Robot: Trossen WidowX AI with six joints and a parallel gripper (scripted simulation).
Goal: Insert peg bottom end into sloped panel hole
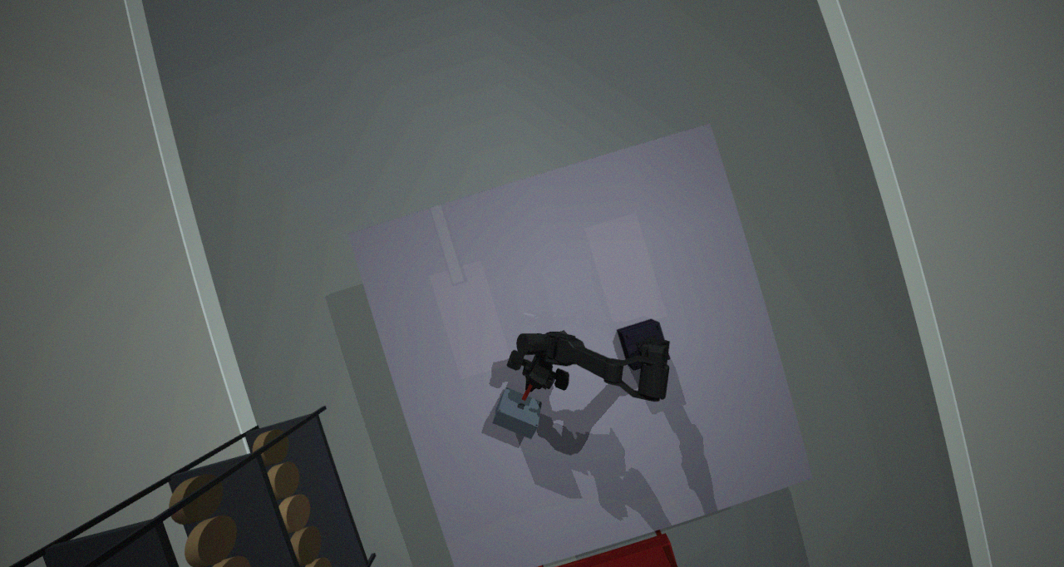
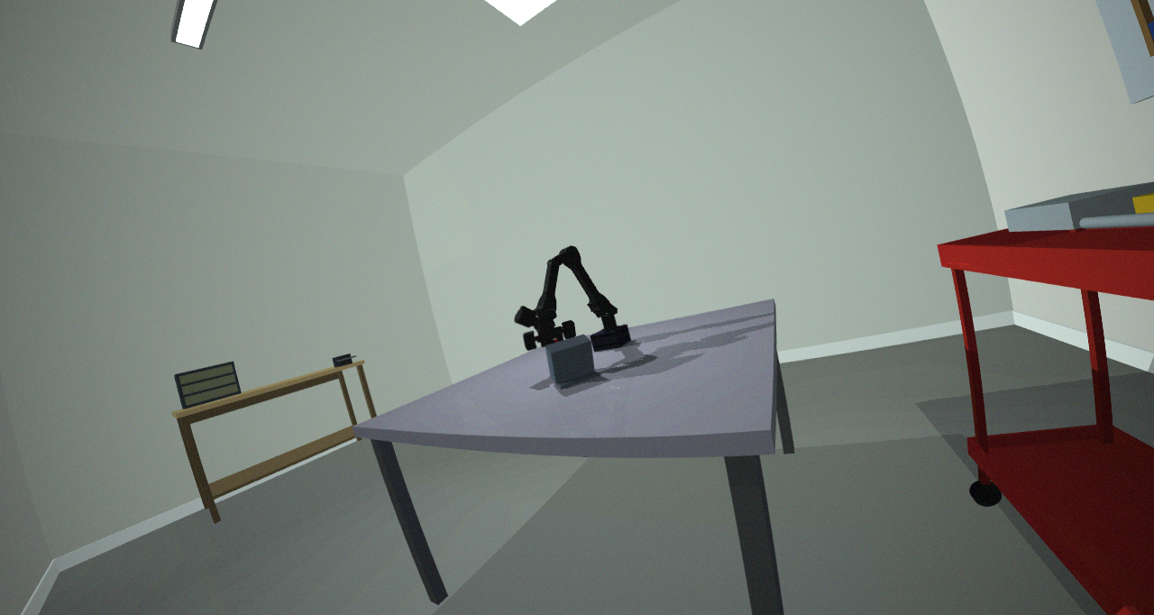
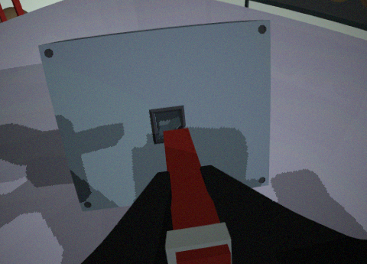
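Right now the panel block is 7 cm ahead of my gripper tip, 6 cm to the left of it and 4 cm below it. The rest, counted from my gripper tip: red square-sided peg (1 cm behind, 1 cm to the right).
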